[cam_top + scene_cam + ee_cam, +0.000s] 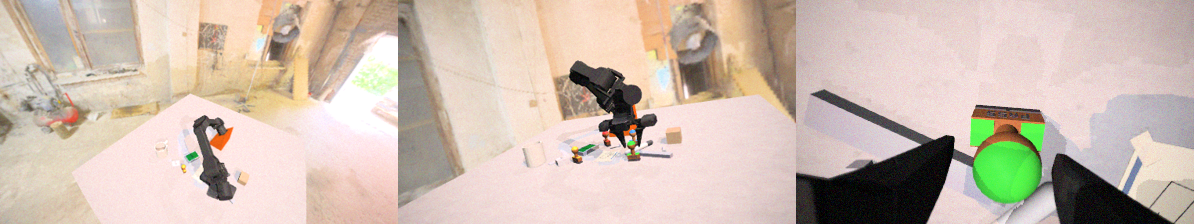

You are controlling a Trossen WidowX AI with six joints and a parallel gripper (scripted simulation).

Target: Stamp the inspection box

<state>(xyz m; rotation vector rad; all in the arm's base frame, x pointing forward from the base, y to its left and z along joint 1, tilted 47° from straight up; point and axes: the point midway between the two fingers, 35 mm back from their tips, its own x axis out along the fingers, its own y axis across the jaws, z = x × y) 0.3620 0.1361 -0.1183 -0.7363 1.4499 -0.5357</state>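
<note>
Right now the green stamp is 3 cm below my gripper tip. The rest, counted from my gripper tip: white card: 4 cm behind, 13 cm to the right, 5 cm below; then marker: 11 cm behind, 1 cm to the right, 4 cm below; then grey bar: 4 cm behind, 6 cm to the left, 4 cm below.
</note>
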